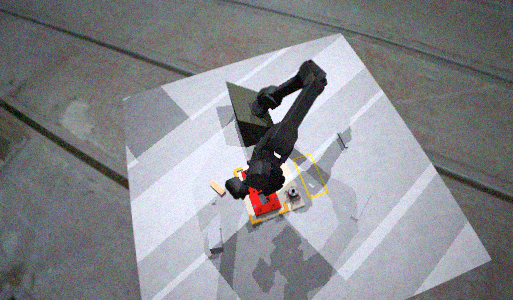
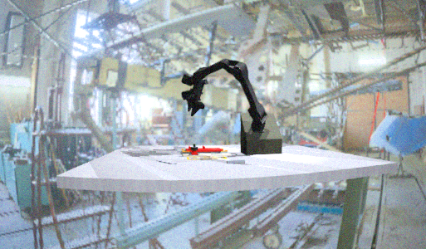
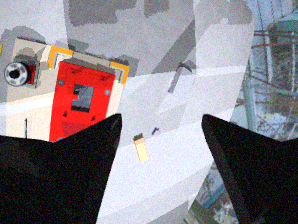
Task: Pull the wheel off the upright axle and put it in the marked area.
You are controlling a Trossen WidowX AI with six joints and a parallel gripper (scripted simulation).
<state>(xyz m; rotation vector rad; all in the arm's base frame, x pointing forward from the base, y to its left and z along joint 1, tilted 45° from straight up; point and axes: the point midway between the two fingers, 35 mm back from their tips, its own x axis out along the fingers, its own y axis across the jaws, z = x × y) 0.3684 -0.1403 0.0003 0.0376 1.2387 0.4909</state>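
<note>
Right now the grey wheel is 190 mm below my gripper tip, 160 mm to the left of it and 20 mm behind it. From my gripper tip the other things lie so: tan block (220 mm below, 140 mm behind, 130 mm to the right); flat strip (410 mm to the left, 220 mm below, 100 mm ahead); grey angle piece (210 mm below, 180 mm to the right, 70 mm ahead).
</note>
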